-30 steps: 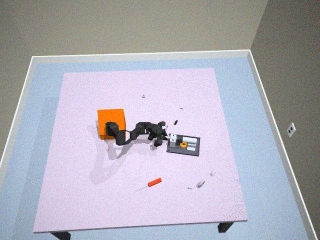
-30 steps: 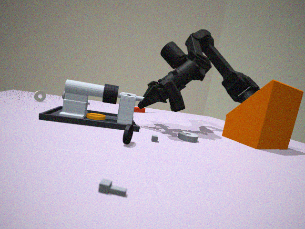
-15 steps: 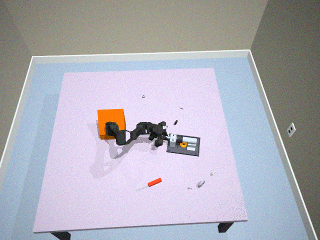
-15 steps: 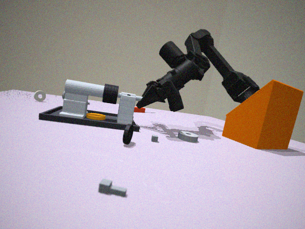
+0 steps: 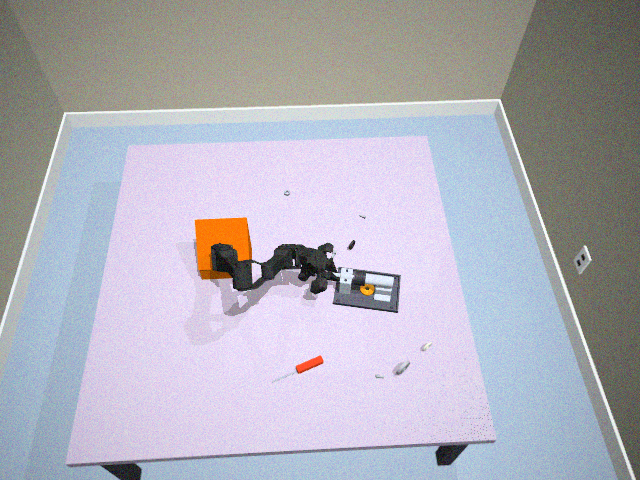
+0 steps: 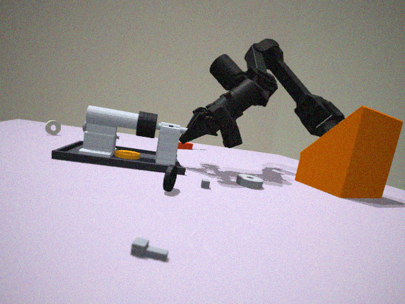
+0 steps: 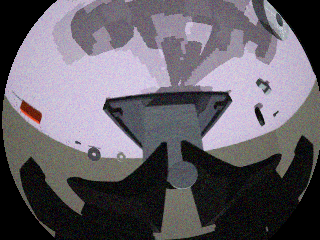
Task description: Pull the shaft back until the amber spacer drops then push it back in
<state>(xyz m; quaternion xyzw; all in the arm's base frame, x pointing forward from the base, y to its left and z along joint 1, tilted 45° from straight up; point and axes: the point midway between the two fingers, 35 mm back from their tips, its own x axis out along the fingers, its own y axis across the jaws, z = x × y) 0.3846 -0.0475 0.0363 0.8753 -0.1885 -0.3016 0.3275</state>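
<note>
My gripper tip is 4 cm short of the grey shaft, 1 cm to the left of it and 2 cm below it. The rest, counted from my gripper tip: grey washer: 12 cm behind, 11 cm to the left, 5 cm below; then amber spacer: 11 cm ahead, 1 cm to the right, 4 cm below; then black ring: 5 cm ahead, 17 cm to the left, 4 cm below.
</note>
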